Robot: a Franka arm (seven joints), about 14 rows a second.
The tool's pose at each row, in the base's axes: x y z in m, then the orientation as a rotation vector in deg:
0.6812, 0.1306, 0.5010, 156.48, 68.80, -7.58
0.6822, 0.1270, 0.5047, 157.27, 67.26, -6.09
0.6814, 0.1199, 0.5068, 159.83, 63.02, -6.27
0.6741, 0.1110, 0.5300, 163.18, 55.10, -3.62
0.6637, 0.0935, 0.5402, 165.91, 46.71, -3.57
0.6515, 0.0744, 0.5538, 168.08, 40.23, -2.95
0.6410, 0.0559, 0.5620, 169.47, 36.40, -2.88
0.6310, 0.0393, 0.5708, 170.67, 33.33, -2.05
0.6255, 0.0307, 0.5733, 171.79, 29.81, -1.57
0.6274, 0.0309, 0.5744, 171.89, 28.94, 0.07
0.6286, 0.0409, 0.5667, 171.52, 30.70, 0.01
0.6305, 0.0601, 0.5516, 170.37, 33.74, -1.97
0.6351, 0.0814, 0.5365, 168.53, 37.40, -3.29
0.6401, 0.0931, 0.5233, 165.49, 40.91, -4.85
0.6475, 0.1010, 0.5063, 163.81, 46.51, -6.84
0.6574, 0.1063, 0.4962, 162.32, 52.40, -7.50
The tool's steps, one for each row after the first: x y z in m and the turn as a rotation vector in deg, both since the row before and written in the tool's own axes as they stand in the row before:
-0.0025, 0.0035, -0.0030, -0.27, 0.87, 1.22
-0.0059, 0.0045, -0.0009, 0.94, 0.02, 3.22
-0.0141, 0.0039, -0.0214, 0.01, 1.46, 5.80
-0.0196, 0.0086, -0.0077, 0.34, -0.27, 5.84
-0.0213, 0.0114, -0.0108, 0.49, 0.26, 4.52
-0.0182, 0.0125, -0.0057, 0.56, 0.02, 2.66
-0.0164, 0.0119, -0.0067, 0.48, 0.54, 2.16
-0.0084, 0.0061, -0.0015, 0.44, 0.28, 2.42
0.0018, 0.0006, -0.0011, -0.23, 1.02, 0.63
0.0045, -0.0098, 0.0067, -0.07, 0.01, -1.18
0.0087, -0.0187, 0.0132, -0.34, -1.28, -2.17
0.0130, -0.0194, 0.0126, -0.90, -0.93, -2.65
0.0103, -0.0099, 0.0115, -1.93, -1.35, -2.76
0.0118, -0.0059, 0.0153, 0.01, -1.04, -4.01
0.0124, -0.0006, 0.0087, 0.16, -0.05, -4.09

